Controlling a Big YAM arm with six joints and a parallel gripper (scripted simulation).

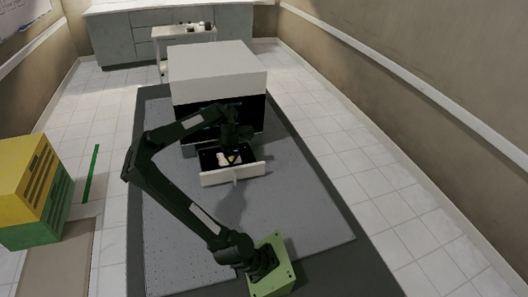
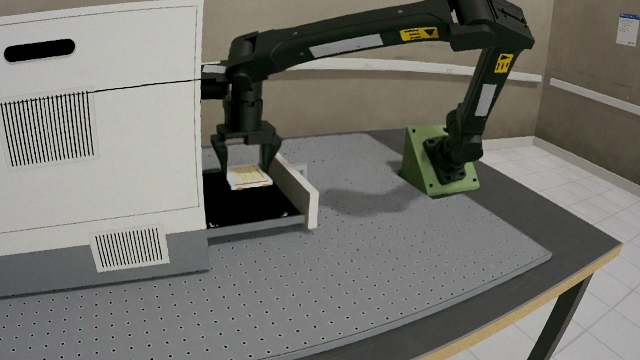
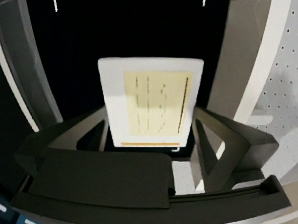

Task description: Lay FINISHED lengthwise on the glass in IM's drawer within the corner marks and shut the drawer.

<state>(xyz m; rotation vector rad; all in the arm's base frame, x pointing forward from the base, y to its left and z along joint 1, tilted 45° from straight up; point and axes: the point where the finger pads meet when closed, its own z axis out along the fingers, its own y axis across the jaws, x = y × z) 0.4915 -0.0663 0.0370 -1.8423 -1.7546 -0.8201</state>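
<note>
The imager drawer lies 30 mm ahead of my hand and 20 mm below it. Also, from my hand: cassette (10 mm to the left, 10 mm below).
</note>
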